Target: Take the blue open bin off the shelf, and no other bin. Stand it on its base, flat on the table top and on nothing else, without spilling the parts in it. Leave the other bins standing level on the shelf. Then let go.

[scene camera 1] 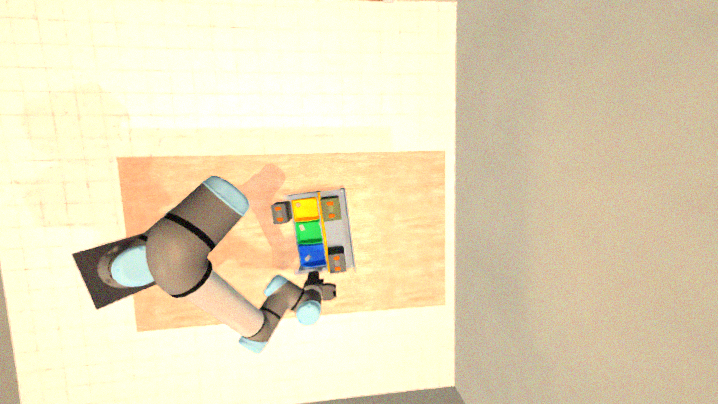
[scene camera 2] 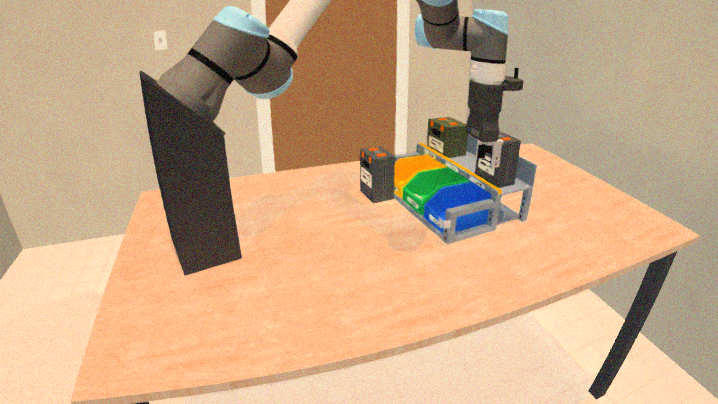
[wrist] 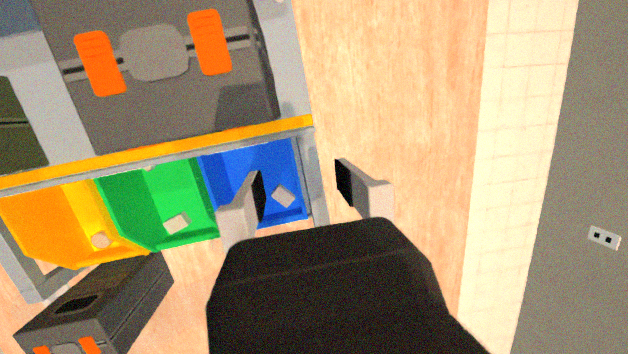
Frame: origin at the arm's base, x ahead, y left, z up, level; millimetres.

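Where they show: gripper, fingertip midpoint: [scene camera 1: 320,273] [scene camera 2: 487,162] [wrist: 299,179]; arm's base, origin of the base link: [scene camera 2: 184,102].
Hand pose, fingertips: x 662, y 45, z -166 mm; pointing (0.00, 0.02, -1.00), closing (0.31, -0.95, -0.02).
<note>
Things, the pixels of their top centre, and the offset from my fingertips. Level surfaces: height alone.
- blue open bin, middle of its top: [wrist: 251,176] [scene camera 2: 464,193] [scene camera 1: 317,255] 45 mm left, 33 mm back, 99 mm down
- pale block, middle of its top: [wrist: 283,197] 4 mm left, 73 mm back, 156 mm down
- green bin, middle of its top: [wrist: 151,197] [scene camera 2: 440,176] [scene camera 1: 313,232] 149 mm left, 74 mm back, 99 mm down
- yellow bin, middle of its top: [wrist: 52,218] [scene camera 2: 418,162] [scene camera 1: 310,209] 253 mm left, 115 mm back, 99 mm down
- olive case, middle of its top: [scene camera 2: 448,121] [scene camera 1: 330,209] 289 mm left, 25 mm back, 18 mm up
- table, its level: 180 mm down
The blue open bin [scene camera 1: 312,255] [scene camera 2: 464,193] [wrist: 275,162] stands level at one end of the shelf's lower tier [scene camera 1: 338,228] [scene camera 2: 471,207], with a pale block [wrist: 283,196] in it. The green bin [scene camera 1: 308,232] [scene camera 2: 436,183] [wrist: 170,195] stands beside it, then the yellow bin [scene camera 1: 306,208] [scene camera 2: 416,168] [wrist: 35,220]. My gripper [scene camera 1: 313,275] [scene camera 2: 491,154] [wrist: 299,179] is open and empty, pointing down above the shelf's blue-bin end. In the wrist view one finger overlaps the blue bin and the other shows beyond the shelf's end frame. The gripper hides part of the blue bin there.
A dark case [scene camera 1: 336,261] [scene camera 2: 507,163] [wrist: 170,110] stands on the upper deck close to my gripper, and an olive case [scene camera 1: 330,208] [scene camera 2: 446,138] at its other end. Another dark case [scene camera 1: 280,213] [scene camera 2: 376,175] [wrist: 100,305] stands on the table [scene camera 1: 401,226] [scene camera 2: 301,301] before the yellow bin.
</note>
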